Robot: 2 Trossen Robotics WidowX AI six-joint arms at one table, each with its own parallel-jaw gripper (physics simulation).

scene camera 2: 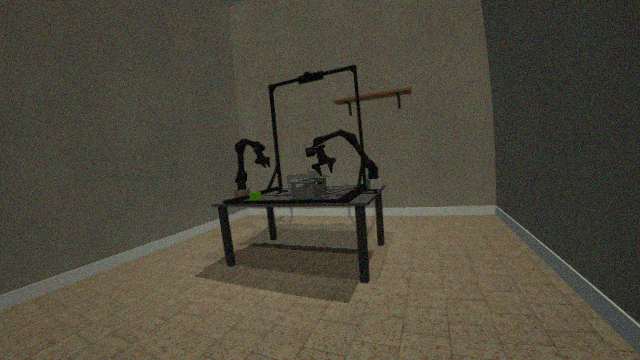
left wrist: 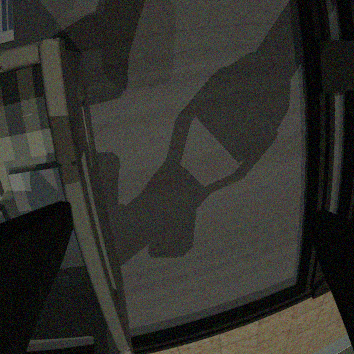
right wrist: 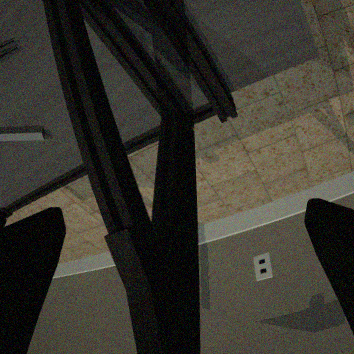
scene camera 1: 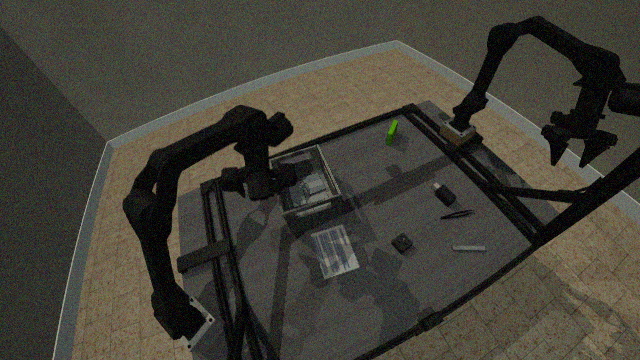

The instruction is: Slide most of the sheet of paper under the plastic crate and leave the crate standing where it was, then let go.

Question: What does my left gripper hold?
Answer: Nothing.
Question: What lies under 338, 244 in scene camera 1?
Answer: A sheet of paper.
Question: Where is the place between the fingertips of my left gripper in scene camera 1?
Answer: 261, 195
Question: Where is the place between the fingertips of my right gripper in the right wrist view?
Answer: At 186, 216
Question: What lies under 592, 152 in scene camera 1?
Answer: My right gripper.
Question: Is my right gripper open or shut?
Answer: Open.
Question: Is my left gripper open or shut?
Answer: Open.
